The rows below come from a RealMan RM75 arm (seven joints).
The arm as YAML. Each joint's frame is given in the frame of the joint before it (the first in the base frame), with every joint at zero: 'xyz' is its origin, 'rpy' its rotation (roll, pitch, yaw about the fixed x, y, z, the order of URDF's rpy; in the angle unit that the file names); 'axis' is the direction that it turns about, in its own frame. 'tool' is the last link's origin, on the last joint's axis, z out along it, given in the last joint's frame.
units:
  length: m
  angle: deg
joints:
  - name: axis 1
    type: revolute
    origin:
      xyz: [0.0, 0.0, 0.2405]
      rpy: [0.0, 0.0, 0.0]
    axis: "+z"
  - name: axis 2
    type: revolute
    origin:
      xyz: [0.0, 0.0, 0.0]
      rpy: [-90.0, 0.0, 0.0]
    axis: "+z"
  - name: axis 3
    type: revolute
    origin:
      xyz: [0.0, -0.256, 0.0]
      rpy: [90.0, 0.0, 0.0]
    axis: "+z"
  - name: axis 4
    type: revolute
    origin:
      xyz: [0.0, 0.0, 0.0]
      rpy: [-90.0, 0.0, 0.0]
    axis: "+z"
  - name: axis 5
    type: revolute
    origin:
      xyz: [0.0, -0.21, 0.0]
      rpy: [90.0, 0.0, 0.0]
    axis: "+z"
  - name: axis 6
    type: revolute
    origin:
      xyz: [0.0, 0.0, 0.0]
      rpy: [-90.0, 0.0, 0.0]
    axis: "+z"
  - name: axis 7
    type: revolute
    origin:
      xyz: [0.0, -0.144, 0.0]
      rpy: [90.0, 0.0, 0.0]
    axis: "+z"
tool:
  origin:
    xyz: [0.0, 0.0, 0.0]
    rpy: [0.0, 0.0, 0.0]
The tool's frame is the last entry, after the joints.
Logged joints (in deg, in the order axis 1, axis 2, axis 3, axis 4, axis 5, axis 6, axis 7), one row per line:
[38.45, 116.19, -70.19, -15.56, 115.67, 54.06, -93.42]
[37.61, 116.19, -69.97, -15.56, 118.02, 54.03, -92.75]
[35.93, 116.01, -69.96, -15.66, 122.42, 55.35, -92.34]
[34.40, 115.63, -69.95, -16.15, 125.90, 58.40, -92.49]
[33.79, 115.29, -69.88, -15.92, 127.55, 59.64, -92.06]
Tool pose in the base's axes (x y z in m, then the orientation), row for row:
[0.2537, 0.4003, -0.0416, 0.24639, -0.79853, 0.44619, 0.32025]
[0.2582, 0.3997, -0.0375, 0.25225, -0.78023, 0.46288, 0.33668]
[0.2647, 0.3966, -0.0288, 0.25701, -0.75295, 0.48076, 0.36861]
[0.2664, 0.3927, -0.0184, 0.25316, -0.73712, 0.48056, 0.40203]
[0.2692, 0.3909, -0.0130, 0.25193, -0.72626, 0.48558, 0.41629]
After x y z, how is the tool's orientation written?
As a quaternion, w x y z.
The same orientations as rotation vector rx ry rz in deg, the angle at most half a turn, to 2 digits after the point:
[-124.80, 69.74, 50.05]
[-121.57, 72.12, 52.46]
[-117.04, 74.73, 57.30]
[-114.80, 74.84, 62.61]
[-113.18, 75.67, 64.88]

